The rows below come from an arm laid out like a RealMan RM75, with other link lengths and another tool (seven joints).
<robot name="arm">
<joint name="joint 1" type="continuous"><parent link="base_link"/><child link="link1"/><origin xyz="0.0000 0.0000 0.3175"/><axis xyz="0 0 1"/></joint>
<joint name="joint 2" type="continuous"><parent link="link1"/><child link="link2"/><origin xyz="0.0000 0.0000 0.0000"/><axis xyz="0 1 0"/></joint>
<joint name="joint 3" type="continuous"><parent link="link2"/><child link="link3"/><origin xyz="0.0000 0.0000 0.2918"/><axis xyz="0 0 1"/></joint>
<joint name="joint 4" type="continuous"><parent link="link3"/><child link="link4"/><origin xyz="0.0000 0.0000 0.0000"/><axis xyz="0 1 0"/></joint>
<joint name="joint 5" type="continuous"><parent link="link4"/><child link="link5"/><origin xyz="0.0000 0.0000 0.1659"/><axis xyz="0 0 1"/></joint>
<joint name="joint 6" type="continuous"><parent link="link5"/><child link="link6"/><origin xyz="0.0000 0.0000 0.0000"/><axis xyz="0 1 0"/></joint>
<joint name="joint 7" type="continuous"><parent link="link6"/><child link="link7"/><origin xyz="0.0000 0.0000 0.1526"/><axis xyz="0 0 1"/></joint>
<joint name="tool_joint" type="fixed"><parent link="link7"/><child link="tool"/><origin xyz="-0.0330 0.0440 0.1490" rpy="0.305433 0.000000 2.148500"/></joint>
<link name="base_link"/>
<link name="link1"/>
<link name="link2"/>
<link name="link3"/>
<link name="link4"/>
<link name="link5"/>
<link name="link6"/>
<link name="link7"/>
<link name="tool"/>
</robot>
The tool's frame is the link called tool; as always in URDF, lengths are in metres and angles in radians. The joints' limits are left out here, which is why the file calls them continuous.
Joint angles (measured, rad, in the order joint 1, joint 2, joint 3, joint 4, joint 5, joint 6, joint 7), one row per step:
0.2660, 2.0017, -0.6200, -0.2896, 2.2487, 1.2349, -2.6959
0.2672, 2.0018, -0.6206, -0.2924, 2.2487, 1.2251, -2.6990
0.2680, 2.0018, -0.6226, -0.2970, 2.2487, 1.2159, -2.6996
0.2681, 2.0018, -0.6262, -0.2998, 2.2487, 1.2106, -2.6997
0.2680, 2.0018, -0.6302, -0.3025, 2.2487, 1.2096, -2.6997
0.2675, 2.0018, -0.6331, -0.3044, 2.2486, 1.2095, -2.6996
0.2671, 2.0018, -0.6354, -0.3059, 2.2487, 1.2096, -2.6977
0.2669, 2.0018, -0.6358, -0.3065, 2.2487, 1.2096, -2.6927
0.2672, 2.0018, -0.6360, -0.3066, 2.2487, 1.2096, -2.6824
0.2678, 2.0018, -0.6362, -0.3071, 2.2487, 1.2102, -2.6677
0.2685, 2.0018, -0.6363, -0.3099, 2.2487, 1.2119, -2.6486
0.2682, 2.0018, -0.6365, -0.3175, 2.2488, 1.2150, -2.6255
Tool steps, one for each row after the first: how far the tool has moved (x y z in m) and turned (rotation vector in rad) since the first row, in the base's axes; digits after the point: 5 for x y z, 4 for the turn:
0.00179, 0.00128, -0.00040, -0.0012, -0.0050, -0.0068
0.00304, 0.00246, -0.00061, -0.0028, -0.0092, -0.0117
0.00354, 0.00303, -0.00143, -0.0057, -0.0120, -0.0138
0.00284, 0.00321, -0.00212, -0.0082, -0.0149, -0.0117
0.00233, 0.00315, -0.00262, -0.0100, -0.0170, -0.0101
0.00186, 0.00309, -0.00286, -0.0113, -0.0167, -0.0086
0.00171, 0.00304, -0.00259, -0.0118, -0.0122, -0.0081
0.00139, 0.00312, -0.00208, -0.0128, -0.0021, -0.0073
0.00063, 0.00326, -0.00122, -0.0138, 0.0122, -0.0053
-0.00093, 0.00346, 0.00047, -0.0139, 0.0291, -0.0007
-0.00334, 0.00345, 0.00348, -0.0121, 0.0466, 0.0070

